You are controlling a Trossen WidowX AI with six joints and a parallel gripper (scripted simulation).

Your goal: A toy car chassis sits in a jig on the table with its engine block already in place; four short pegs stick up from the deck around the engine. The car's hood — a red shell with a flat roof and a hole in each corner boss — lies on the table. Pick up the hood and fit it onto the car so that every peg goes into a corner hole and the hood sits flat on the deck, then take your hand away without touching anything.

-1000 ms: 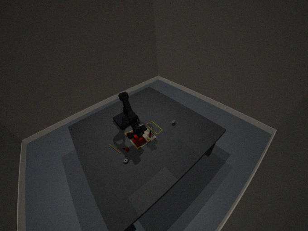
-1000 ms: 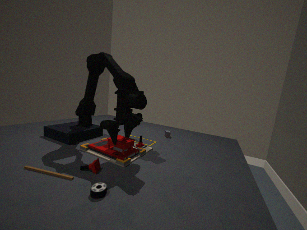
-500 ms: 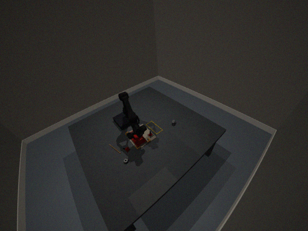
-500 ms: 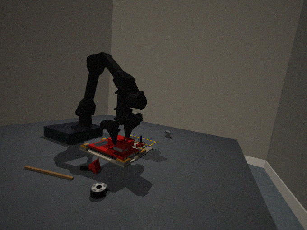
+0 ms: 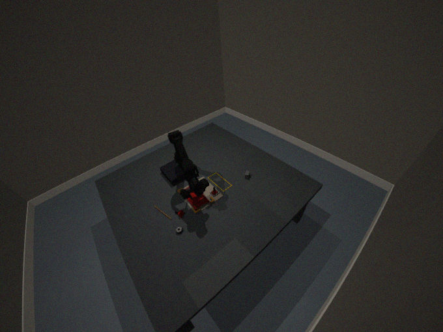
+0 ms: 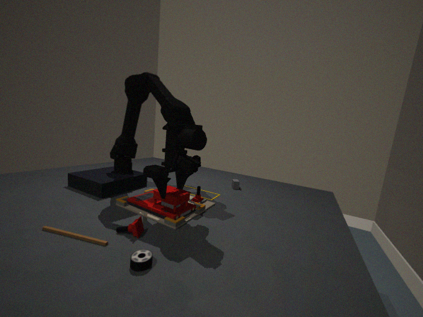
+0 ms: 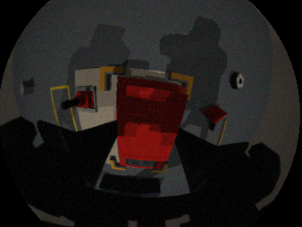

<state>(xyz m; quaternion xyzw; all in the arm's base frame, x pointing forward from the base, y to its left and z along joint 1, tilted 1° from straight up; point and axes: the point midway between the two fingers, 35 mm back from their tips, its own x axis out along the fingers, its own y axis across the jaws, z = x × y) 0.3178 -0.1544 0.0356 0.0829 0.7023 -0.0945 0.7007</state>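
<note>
Now: gripper tip 3 cm above the grey engine block. Also, from my gripper tip: wheel (23 cm to the right, 6 cm ahead, 5 cm below); red hood (1 cm above); wooden stick (21 cm to the right, 13 cm behind, 5 cm below).
</note>
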